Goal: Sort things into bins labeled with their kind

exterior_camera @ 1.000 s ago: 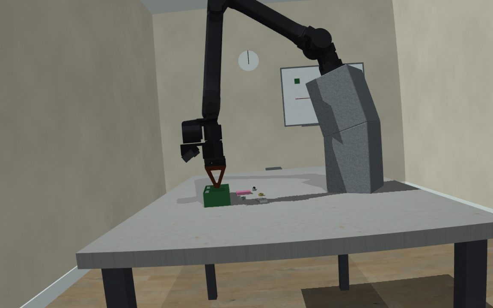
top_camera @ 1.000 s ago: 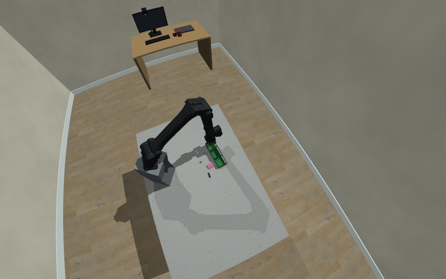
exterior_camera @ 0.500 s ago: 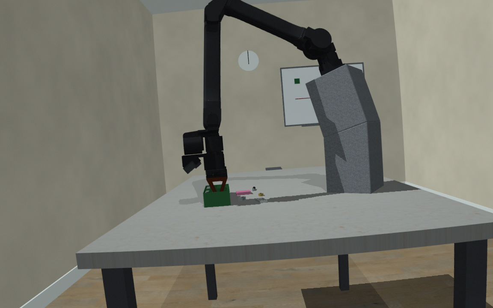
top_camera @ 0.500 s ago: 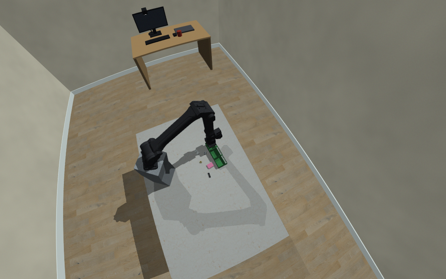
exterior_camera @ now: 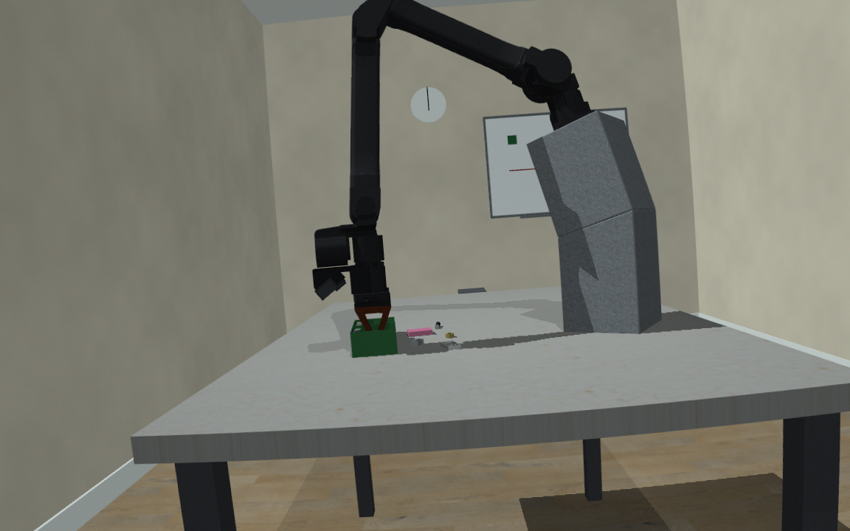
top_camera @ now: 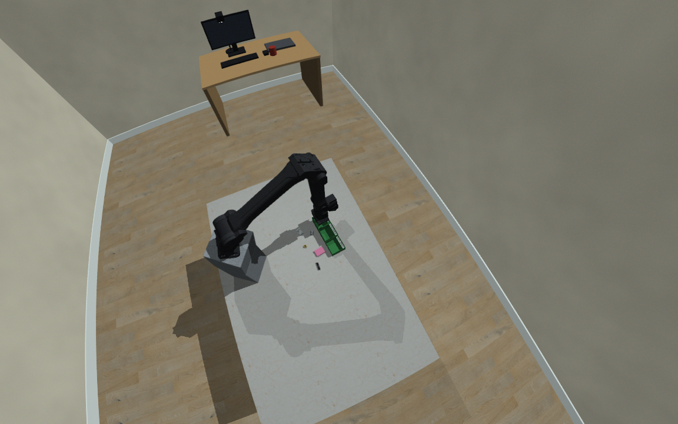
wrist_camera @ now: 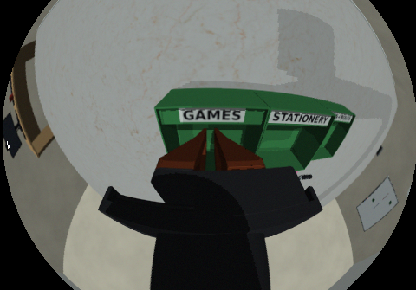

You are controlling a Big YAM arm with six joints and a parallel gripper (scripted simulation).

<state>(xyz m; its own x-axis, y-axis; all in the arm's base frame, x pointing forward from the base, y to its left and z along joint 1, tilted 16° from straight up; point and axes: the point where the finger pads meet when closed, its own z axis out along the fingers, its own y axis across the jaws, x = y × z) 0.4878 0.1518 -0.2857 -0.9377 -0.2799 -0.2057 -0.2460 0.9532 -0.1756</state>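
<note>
Now: hand 12 cm to the left of the brass nut, 12 cm past it and 2 cm above it. From my hand the other things lie so: grey-white piece (7 cm behind, 5 cm to the right, 2 cm below); pink eraser (17 cm to the right, 5 cm behind, 2 cm below); white domino (14 cm behind, 2 cm to the right, 2 cm below).
</note>
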